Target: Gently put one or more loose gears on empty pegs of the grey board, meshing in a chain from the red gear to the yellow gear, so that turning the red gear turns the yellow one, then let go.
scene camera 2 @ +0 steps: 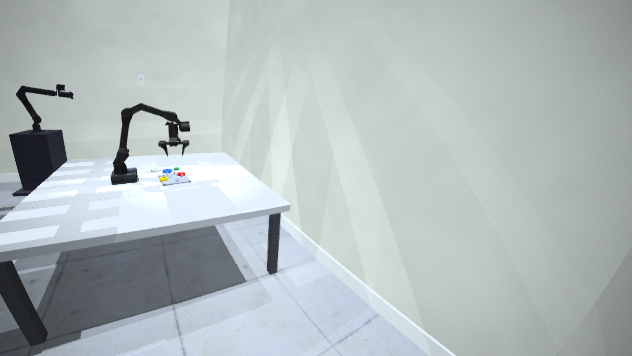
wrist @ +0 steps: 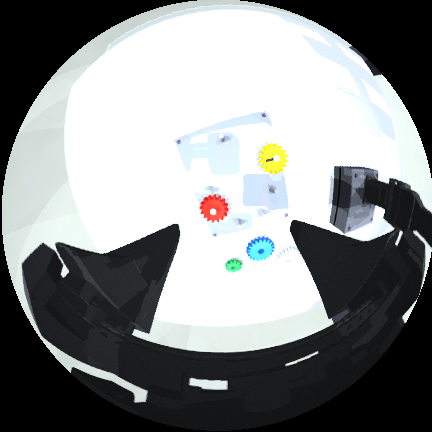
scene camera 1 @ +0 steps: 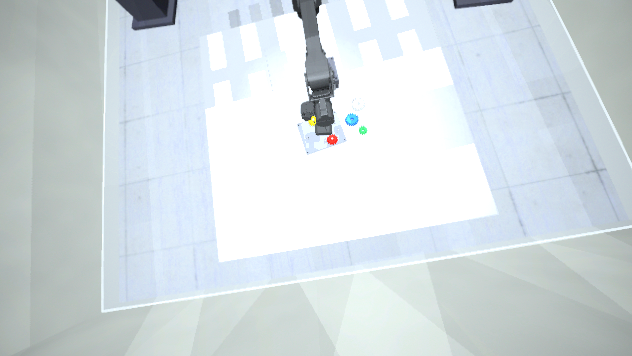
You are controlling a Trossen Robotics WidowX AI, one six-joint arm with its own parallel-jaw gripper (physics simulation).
Note:
My gripper [wrist: 236,227] is open and holds nothing. Also in view: a grey board [scene camera 1: 315,143].
The grey board shows as well in the wrist view [wrist: 231,167].

